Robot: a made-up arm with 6 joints.
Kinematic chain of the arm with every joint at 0, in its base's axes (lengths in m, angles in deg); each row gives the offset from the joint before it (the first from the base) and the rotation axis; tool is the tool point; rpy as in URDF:
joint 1: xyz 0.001 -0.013 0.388 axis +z
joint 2: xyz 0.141 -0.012 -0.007 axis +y
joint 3: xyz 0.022 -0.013 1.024 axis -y
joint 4: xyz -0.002 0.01 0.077 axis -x
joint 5: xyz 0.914 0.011 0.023 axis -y
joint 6: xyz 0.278 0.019 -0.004 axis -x
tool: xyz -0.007 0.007 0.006 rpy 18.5 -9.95 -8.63
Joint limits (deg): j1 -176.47..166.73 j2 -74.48..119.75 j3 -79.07..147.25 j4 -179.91..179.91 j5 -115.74..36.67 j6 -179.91..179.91
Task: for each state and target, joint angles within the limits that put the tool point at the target. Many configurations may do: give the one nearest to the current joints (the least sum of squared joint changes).
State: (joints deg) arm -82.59 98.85 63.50 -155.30 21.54 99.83
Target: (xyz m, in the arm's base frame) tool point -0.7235 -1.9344 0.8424
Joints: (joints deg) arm -107.34 48.99 42.63 -155.69 36.67 99.47
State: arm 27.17 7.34 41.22 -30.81 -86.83 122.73
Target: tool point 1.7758 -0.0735 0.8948
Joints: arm -5.85 41.96 35.70 -26.02 -79.28 122.87
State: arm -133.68 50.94 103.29 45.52 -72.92 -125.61
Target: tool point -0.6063 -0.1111 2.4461
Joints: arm -158.26 17.07 102.44 50.29 -45.65 -124.77
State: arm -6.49 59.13 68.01 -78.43 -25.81 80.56
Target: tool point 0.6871 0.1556 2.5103
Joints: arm 10.84 14.83 85.90 -79.68 -12.58 80.03
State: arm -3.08 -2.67 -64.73 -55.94 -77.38 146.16
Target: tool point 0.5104 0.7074 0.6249
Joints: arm 40.58 5.98 -46.74 -64.73 -75.07 145.81
